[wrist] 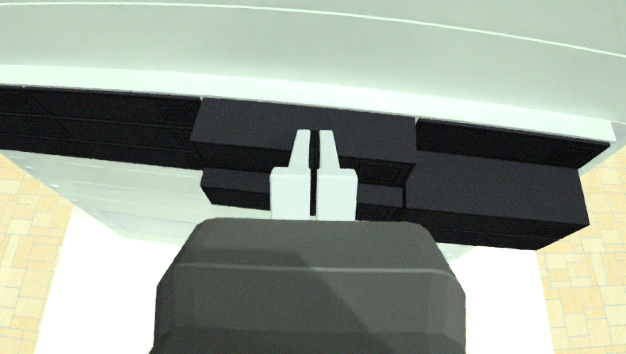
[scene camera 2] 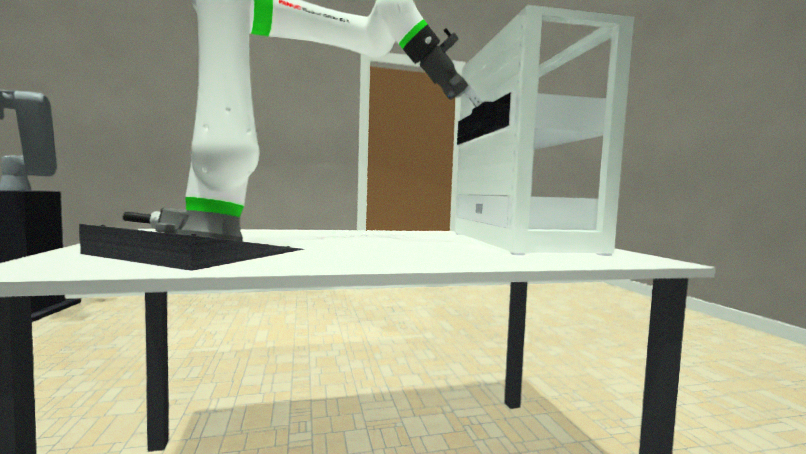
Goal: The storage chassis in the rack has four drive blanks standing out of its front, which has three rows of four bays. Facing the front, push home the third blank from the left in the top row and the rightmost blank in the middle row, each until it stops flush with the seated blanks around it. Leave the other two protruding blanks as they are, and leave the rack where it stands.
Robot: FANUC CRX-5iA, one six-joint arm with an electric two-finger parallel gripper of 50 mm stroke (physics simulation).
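Places are measured from the arm's base along level axes (x ahead, y left, z up), in metres.
Where they show: gripper, fingertip midpoint: [wrist: 314, 153] [scene camera 2: 479, 104].
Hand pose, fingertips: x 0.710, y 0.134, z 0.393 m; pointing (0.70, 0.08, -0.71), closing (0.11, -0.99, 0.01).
Things, the pixels of their top centre, and the offset from my fingertips. "pt": a spot on its surface instead. Level surfaces: height alone.
- black storage chassis, surface spot: [scene camera 2: 499, 112] pt dz -0.052, dx +0.004, dy -0.157 m
- third top-row blank, top centre: [wrist: 314, 57] dz +0.000, dx +0.060, dy +0.008 m
- rightmost middle-row blank, top centre: [wrist: 490, 124] [scene camera 2: 509, 108] dz -0.028, dx +0.053, dy -0.102 m
- seated top-right blank, top centre: [wrist: 502, 49] dz +0.000, dx +0.088, dy -0.101 m
- white table, surface height: dz -0.419 m
The black storage chassis [scene camera 2: 499, 112] sits in the white rack [scene camera 2: 524, 186] [wrist: 280, 57]. In the wrist view the third top-row blank [wrist: 245, 120] stands out past its seated top-row neighbours. The rightmost middle-row blank [wrist: 490, 185] stands out farther, below the seated top-right blank [wrist: 485, 140]. Another protruding blank [wrist: 232, 181] shows below the third top blank; its row is hard to tell. My gripper [scene camera 2: 478, 104] [wrist: 314, 153] is shut and empty. Its fingers overlap the third top blank's upper face and front edge in the wrist view; whether they touch is unclear.
A protruding blank [wrist: 480, 241] shows below the rightmost middle one. The rack stands at the right end of the white table [scene camera 2: 349, 253]. The arm's black base plate [scene camera 2: 135, 248] is at the left. Another grey robot arm [scene camera 2: 36, 135] stands on a black pedestal behind.
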